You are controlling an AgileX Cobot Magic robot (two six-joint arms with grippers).
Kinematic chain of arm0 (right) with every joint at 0, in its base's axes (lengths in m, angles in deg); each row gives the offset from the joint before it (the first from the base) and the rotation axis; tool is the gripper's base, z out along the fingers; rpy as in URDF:
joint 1: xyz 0 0 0.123 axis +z
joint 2: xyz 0 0 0 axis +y
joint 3: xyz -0.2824 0 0.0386 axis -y
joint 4: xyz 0.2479 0 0.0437 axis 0.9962 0 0.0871
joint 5: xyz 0 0 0 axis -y
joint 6: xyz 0.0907 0 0.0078 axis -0.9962 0 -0.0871
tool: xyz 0 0 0 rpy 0 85 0
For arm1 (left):
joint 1: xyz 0 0 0.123 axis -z
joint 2: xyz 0 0 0 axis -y
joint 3: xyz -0.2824 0 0.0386 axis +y
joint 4: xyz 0.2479 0 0.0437 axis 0.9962 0 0.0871
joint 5: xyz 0 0 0 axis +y
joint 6: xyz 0.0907 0 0.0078 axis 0.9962 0 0.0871
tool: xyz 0 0 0 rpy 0 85 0
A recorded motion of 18 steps. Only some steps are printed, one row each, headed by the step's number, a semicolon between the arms.
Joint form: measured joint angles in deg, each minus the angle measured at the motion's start. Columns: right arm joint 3, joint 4, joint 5, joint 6, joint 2, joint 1; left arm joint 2, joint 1, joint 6, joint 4, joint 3, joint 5.
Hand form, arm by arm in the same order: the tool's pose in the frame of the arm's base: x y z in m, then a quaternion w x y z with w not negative. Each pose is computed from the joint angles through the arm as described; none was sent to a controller.
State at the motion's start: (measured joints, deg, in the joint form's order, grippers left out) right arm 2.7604 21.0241 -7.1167 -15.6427 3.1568 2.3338; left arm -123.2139 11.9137 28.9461 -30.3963 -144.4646 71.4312
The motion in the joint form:
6: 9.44 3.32 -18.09 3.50 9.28 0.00; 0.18 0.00 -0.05 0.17 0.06 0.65
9: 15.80 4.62 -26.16 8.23 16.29 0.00; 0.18 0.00 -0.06 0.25 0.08 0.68
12: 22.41 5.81 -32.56 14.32 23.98 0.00; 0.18 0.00 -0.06 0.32 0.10 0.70
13: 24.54 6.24 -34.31 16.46 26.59 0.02; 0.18 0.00 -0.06 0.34 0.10 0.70
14: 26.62 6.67 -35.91 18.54 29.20 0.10; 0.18 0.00 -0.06 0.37 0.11 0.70
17: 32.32 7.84 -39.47 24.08 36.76 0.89; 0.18 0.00 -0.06 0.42 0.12 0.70
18: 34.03 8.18 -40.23 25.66 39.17 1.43; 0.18 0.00 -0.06 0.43 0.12 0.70
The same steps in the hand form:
6: 0.0649 0.0187 0.2357 0.53013 0.17374 0.79094 0.25136; 0.4406 -0.1375 0.4150 0.39831 0.32976 0.83139 -0.20345
9: 0.0732 0.0247 0.2537 0.47500 0.13552 0.83566 0.24016; 0.4406 -0.1374 0.4149 0.39788 0.32978 0.83174 -0.20286
12: 0.0870 0.0299 0.2731 0.42973 0.08540 0.86994 0.22638; 0.4407 -0.1374 0.4147 0.39754 0.32983 0.83201 -0.20232
13: 0.0928 0.0315 0.2792 0.41641 0.06785 0.87891 0.22253; 0.4407 -0.1373 0.4147 0.39753 0.32984 0.83205 -0.20215
14: 0.0990 0.0331 0.2848 0.40351 0.05031 0.88683 0.21952; 0.4407 -0.1373 0.4146 0.39744 0.32983 0.83216 -0.20191
17: 0.1195 0.0387 0.2986 0.36963 0.00003 0.90394 0.21510; 0.4407 -0.1373 0.4145 0.39735 0.32983 0.83230 -0.20150
18: 0.1268 0.0411 0.3022 0.35998 -0.01622 0.90768 0.21509; 0.4407 -0.1372 0.4145 0.39734 0.32983 0.83232 -0.20142

